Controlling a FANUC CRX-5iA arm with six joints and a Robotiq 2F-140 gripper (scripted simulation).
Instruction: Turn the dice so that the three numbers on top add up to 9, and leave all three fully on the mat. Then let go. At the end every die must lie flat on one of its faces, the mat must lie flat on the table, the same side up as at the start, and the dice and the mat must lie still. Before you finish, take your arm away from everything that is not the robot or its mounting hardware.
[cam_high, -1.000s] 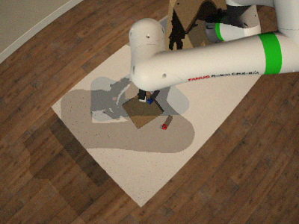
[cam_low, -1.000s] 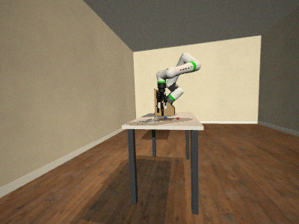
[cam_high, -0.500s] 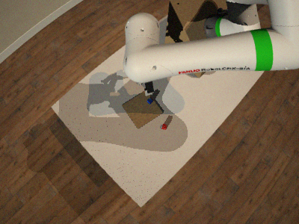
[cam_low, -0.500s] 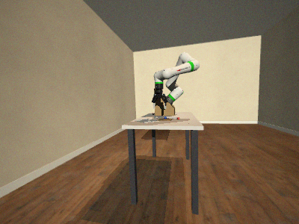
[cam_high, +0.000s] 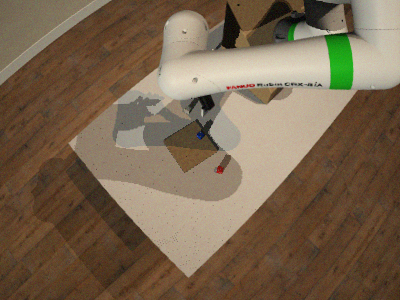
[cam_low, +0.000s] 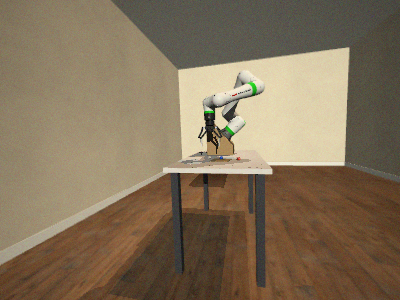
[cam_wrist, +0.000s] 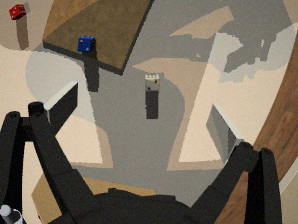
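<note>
Right now the white die is 100 mm below my hand, 10 mm to the right of it and 10 mm behind it. From my hand the other things lie so: mat 110 mm below, 100 mm ahead, 80 mm to the left; then blue die 100 mm below, 90 mm to the left, 50 mm ahead; then red die 220 mm to the left, 100 mm below, 100 mm ahead.
</note>
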